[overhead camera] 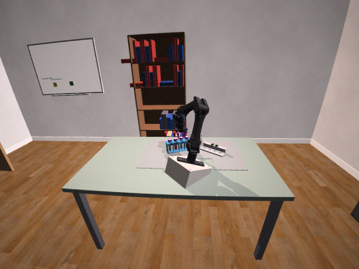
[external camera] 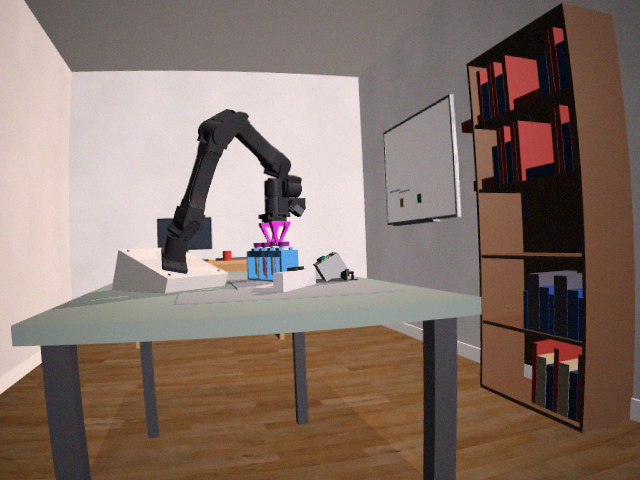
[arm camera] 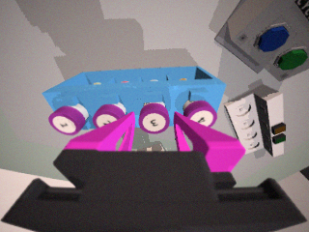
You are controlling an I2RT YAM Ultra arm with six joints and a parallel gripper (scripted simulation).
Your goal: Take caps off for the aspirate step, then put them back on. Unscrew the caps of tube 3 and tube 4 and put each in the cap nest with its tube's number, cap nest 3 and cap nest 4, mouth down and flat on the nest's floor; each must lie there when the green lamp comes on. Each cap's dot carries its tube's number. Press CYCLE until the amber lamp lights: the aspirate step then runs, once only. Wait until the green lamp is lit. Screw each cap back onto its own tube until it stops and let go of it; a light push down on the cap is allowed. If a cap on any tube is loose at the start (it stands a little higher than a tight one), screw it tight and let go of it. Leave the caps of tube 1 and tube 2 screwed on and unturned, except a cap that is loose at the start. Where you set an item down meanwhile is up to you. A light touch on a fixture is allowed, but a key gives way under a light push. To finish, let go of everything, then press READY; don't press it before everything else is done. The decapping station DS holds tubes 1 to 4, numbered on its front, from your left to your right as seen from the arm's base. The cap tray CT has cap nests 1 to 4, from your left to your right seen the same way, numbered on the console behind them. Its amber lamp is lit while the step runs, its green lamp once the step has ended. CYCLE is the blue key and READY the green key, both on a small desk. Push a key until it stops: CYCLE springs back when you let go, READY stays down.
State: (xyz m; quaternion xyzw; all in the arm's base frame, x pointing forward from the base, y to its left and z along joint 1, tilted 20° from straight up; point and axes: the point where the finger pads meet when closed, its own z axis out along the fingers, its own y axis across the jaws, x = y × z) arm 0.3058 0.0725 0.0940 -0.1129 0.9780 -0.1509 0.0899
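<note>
The purple cap is 50 mm to the right of my hand and 10 mm ahead of it. Round my hand: grey key desk: 140 mm to the right, 110 mm ahead, 70 mm below; then blue cycle key: 120 mm to the right, 100 mm ahead, 50 mm below; then green ready key: 160 mm to the right, 90 mm ahead, 50 mm below.
</note>
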